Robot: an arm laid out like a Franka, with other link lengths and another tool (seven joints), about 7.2 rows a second.
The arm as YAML. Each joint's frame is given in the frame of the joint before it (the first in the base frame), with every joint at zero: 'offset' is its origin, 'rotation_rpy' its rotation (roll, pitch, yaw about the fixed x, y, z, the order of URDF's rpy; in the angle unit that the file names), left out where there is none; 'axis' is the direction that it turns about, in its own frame. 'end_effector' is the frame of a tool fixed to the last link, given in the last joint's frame.
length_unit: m
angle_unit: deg
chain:
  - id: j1
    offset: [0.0, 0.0, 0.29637]
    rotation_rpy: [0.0, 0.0, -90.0]
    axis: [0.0, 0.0, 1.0]
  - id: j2
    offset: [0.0, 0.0, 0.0]
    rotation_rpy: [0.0, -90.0, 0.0]
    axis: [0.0, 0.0, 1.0]
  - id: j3
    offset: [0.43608, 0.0, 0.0]
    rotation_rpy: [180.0, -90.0, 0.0]
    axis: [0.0, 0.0, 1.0]
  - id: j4
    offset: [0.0, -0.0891, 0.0]
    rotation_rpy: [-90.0, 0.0, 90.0]
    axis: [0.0, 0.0, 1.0]
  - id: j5
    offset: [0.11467, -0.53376, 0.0]
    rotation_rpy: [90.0, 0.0, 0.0]
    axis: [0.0, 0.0, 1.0]
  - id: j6
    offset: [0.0, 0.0, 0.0]
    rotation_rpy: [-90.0, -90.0, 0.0]
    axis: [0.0, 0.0, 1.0]
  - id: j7
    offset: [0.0, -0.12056, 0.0]
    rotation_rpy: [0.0, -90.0, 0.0]
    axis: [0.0, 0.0, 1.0]
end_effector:
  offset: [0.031, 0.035, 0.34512]
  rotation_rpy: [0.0, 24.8, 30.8]
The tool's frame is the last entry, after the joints.
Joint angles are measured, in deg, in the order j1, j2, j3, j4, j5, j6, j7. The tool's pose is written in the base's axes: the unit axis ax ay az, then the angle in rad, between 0 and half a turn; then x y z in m. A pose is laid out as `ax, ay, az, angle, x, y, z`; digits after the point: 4 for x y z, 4 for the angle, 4 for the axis.
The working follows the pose.
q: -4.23 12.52 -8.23 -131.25 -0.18 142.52 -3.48
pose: 0.4249, -0.8996, 0.1008, 2.7153, 0.6458, -0.1843, -0.0043
Where each joint sits with the arm in this pose, in the base's axes (m; each line is computed from the numbers above, not from the rounded line before):
j1: 0.0000 0.0000 0.2964
j2: 0.0000 0.0000 0.2964
j3: 0.0943 -0.0070 0.7221
j4: 0.1792 -0.0260 0.7030
j5: 0.5762 -0.1239 0.3412
j6: 0.5762 -0.1239 0.3412
j7: 0.6941 -0.1493 0.3389
the tool: 0.6458 -0.1843 -0.0043

